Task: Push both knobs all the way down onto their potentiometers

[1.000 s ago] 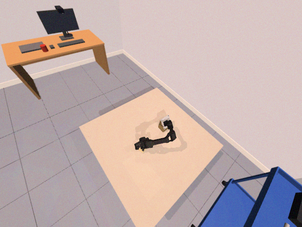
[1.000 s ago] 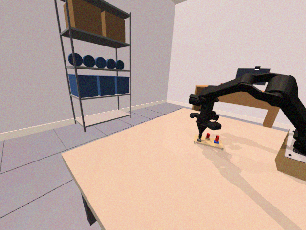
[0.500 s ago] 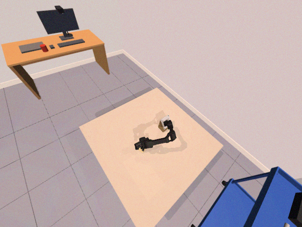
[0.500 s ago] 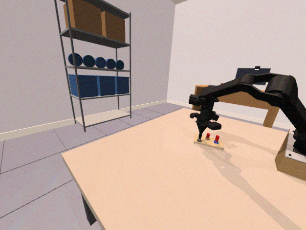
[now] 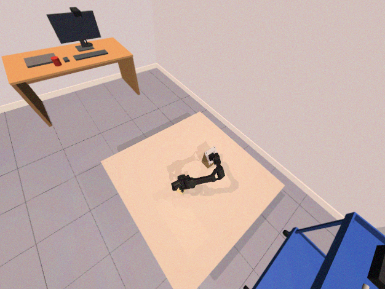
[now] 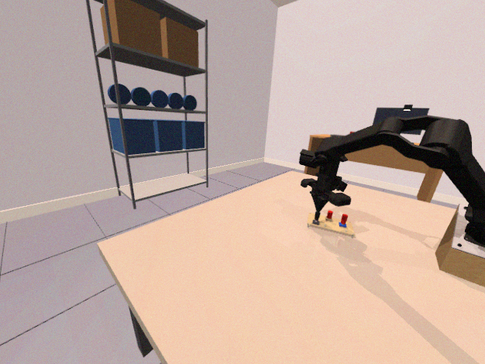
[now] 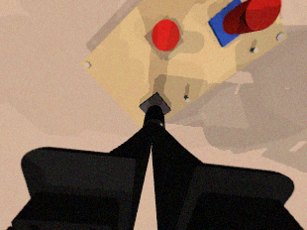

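My gripper tip is now 2 cm above the dark square part. The rest, counted from my gripper tip: red knob: 8 cm behind, 5 cm to the right, 2 cm below.
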